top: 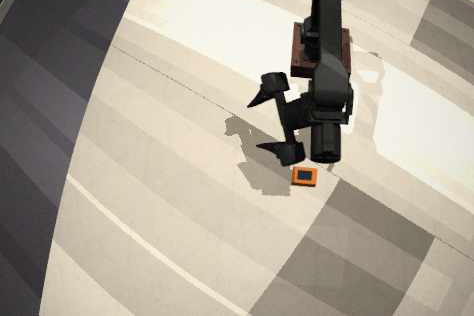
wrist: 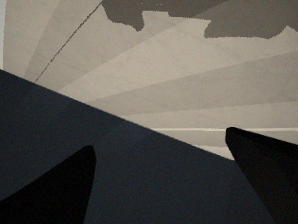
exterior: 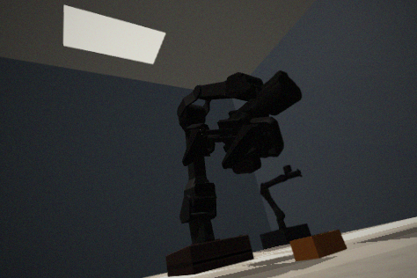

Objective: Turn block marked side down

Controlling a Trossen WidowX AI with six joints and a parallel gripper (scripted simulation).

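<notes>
Now: the orange block 5 cm ahead of my gripper tip, 12 cm to the left of it and 13 cm below it.
</notes>
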